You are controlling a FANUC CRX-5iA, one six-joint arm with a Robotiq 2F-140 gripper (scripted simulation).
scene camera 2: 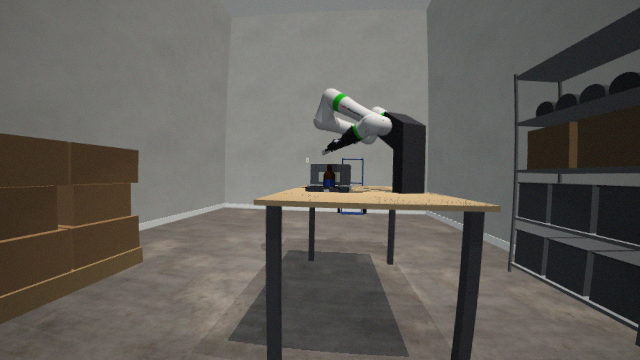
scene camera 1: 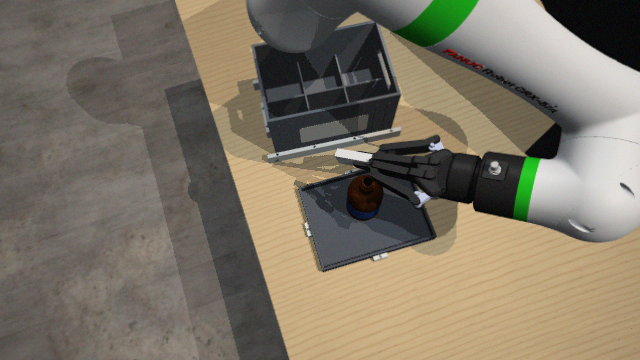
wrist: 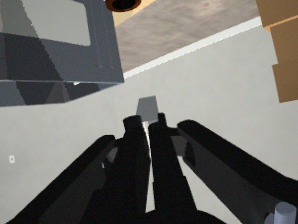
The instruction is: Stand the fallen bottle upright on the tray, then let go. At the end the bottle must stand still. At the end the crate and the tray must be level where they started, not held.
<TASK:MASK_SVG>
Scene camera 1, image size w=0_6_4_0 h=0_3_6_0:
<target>my gripper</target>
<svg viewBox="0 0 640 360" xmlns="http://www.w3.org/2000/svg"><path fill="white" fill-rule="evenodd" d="M482 160L478 155L453 153L448 149L444 149L439 135L422 140L381 144L379 150L375 153L356 152L337 148L335 158L340 164L371 170L370 176L375 183L408 200L417 210L420 210L422 204L429 199L446 199L465 204L472 203L472 180L476 166ZM387 176L417 184L424 193L419 191L413 192L408 187Z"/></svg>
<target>dark divided crate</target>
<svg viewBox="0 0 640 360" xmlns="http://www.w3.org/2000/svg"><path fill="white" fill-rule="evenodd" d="M379 24L367 21L338 27L320 46L303 53L279 51L267 45L266 42L251 45L266 121L276 153L392 128L401 92Z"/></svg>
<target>dark tray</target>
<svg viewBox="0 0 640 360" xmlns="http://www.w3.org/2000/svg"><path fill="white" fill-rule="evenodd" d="M387 176L408 187L413 192L419 191L417 185L410 181ZM425 205L423 204L422 209L417 210L408 200L383 187L384 196L377 215L367 221L353 218L346 208L347 191L350 183L356 177L370 175L370 171L364 169L298 187L323 272L373 258L380 254L390 253L434 240L437 235Z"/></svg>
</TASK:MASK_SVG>
